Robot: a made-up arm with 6 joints.
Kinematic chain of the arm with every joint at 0, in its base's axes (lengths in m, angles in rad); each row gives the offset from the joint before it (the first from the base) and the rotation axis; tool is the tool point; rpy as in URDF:
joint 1: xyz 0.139 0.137 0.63 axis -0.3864 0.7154 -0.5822
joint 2: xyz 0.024 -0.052 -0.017 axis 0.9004 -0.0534 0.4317
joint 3: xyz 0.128 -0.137 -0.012 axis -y
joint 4: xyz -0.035 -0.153 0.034 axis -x
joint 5: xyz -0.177 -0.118 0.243 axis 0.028 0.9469 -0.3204
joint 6: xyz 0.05 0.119 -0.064 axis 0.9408 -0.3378 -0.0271
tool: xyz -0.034 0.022 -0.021 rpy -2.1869 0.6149 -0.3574
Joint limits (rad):
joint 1: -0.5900..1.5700
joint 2: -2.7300..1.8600
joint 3: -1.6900..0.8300
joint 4: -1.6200..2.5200
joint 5: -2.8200..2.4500
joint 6: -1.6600..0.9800
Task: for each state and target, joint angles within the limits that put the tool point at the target. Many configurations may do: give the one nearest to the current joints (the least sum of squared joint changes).
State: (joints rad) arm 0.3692 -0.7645 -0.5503 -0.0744 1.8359 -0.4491
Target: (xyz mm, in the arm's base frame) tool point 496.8 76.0 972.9
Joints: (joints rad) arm 0.6853 -1.0299 -1.0583 -0.3215 1.9692 -0.5255
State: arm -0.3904 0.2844 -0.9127 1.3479 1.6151 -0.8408
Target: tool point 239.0 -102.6 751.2
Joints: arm -0.4274 0.5584 -0.8872 1.2956 1.5531 -0.8277
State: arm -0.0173 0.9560 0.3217 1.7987 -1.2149 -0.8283
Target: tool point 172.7 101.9 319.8
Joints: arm 0.4583 1.0176 0.6031 2.5200 -1.4059 -0.6241
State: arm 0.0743 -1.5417 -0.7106 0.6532 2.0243 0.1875
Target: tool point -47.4 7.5 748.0
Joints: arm -0.5900 -0.8462 0.1602 0.3296 1.9271 0.1662
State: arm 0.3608 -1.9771 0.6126 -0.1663 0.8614 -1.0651
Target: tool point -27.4 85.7 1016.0
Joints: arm 0.5487 -1.0735 0.6134 -0.7354 0.7047 -1.1212
